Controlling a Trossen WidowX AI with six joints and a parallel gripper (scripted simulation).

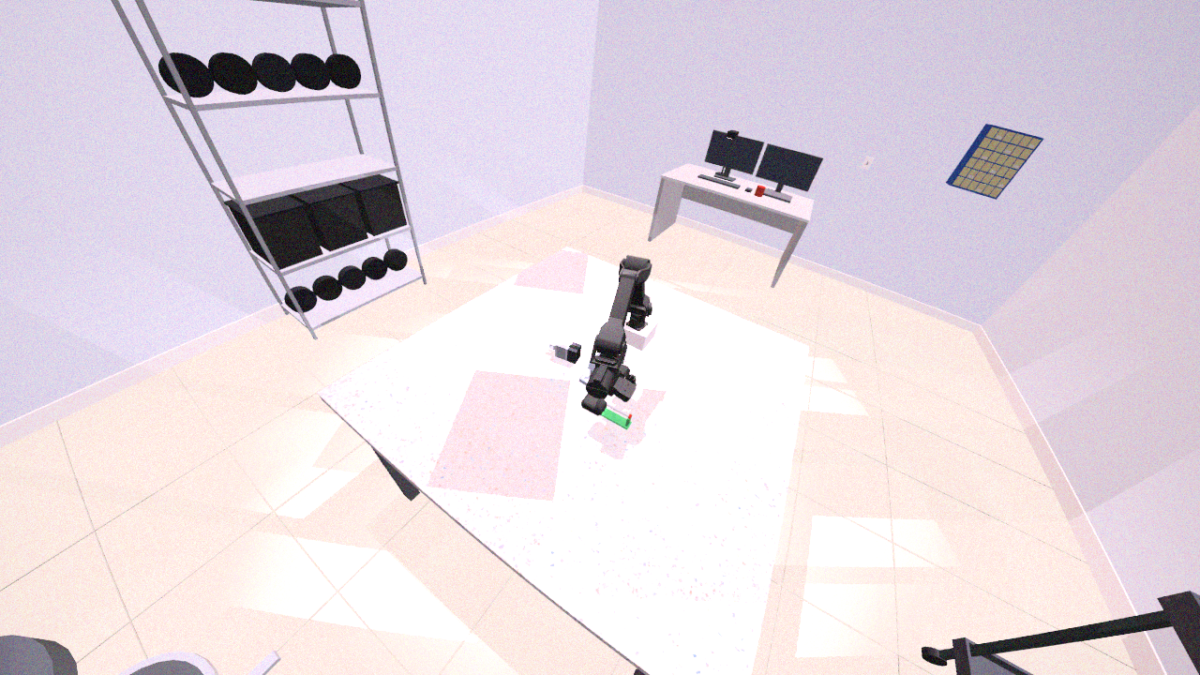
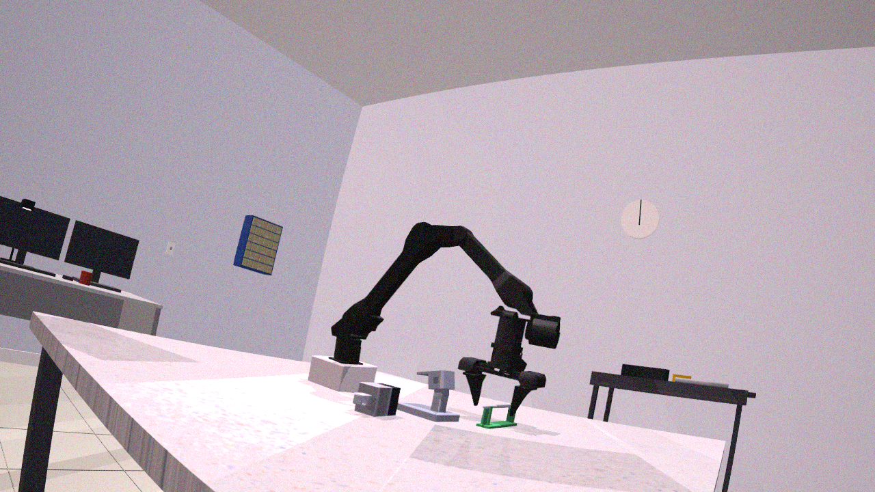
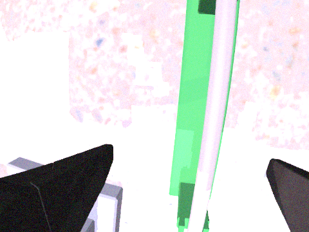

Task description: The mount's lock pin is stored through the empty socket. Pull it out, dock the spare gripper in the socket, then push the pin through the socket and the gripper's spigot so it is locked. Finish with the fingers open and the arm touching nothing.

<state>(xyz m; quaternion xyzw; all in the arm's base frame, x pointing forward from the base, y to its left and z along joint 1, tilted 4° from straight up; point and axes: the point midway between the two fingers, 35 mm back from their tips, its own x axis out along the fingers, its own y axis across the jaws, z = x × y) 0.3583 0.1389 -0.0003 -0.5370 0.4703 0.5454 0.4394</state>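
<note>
Now: the cradle 20 mm to the left of my gripper tip and 10 mm below it. Also, from my gripper tip: spare gripper: 260 mm to the right, 80 mm behind, 10 mm below; then grey mount: 100 mm to the right, 80 mm behind, 20 mm above.
</note>
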